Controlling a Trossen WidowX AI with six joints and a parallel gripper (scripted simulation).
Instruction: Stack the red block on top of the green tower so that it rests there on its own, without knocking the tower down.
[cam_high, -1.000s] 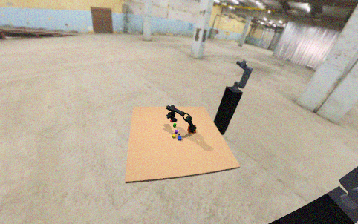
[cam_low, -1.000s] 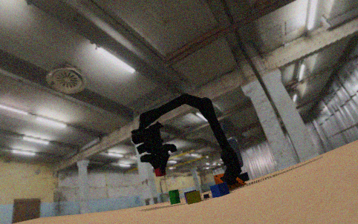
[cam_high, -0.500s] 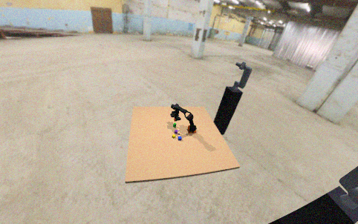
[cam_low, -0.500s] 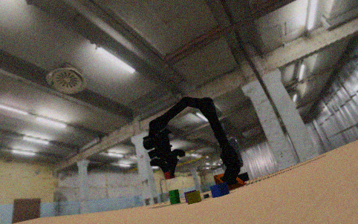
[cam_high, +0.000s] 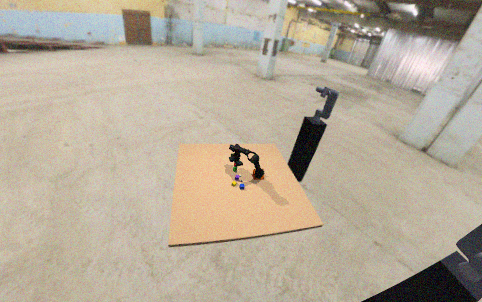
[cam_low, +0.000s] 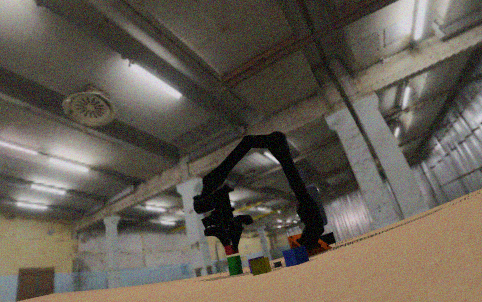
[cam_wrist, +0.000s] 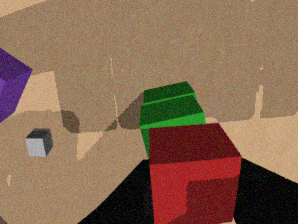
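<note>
Now: gripper tip 13 cm to the right of the purple block and 6 cm above it. Also, from my gripper tip: red block 1 cm above; then blue block 26 cm to the left, 6 cm below, 2 cm behind.
</note>
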